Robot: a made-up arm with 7 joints.
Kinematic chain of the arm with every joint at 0, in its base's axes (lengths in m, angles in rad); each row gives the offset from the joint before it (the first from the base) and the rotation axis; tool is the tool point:
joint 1: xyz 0 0 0.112 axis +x
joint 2: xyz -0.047 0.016 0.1 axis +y
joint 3: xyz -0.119 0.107 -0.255 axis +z
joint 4: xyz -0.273 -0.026 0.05 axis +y
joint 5: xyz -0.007 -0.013 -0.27 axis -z
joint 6: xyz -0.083 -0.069 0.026 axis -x
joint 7: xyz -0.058 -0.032 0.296 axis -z
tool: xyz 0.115 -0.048 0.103
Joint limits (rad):
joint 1: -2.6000..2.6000
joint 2: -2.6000..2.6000
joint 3: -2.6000..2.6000
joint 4: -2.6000..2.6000
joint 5: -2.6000..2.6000
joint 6: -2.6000..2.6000
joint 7: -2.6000..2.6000
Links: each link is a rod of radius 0.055 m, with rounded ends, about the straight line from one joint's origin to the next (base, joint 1, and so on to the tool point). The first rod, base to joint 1, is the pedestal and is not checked.
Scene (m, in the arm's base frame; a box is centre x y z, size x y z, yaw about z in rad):
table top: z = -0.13
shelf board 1: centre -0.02 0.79 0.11 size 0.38 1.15 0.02 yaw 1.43
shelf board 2: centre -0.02 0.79 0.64 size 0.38 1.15 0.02 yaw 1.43
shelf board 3: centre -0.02 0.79 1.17 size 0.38 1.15 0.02 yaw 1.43
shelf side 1: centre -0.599 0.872 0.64 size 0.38 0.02 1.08 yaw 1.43
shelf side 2: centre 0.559 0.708 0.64 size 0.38 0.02 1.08 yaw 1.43
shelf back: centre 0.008 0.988 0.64 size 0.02 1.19 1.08 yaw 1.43
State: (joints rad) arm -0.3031 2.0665 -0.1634 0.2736 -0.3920 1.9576 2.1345
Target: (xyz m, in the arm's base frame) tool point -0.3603 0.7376 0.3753
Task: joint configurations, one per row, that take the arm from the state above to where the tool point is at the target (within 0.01 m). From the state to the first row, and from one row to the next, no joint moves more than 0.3 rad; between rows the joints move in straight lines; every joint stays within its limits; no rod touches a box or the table.
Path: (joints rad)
1: -0.1931 2.0789 -0.1701 0.2340 -0.1109 1.8453 2.0669
2: -0.0830 2.0913 -0.1769 0.1945 0.1702 1.7330 1.9993
3: 0.0270 2.1038 -0.1836 0.1549 0.4512 1.6207 1.9316
4: 0.1370 2.1162 -0.1904 0.1153 0.7323 1.5084 1.8640
5: 0.0992 1.9185 -0.3699 -0.0103 0.7434 1.6189 1.7941
6: 0.0613 1.7209 -0.5495 -0.1359 0.7545 1.7294 1.7241
7: -0.1289 1.7292 -0.5073 -0.0640 0.5109 1.7126 1.8050
8: -0.3191 1.7376 -0.4651 0.0079 0.2672 1.6959 1.8859

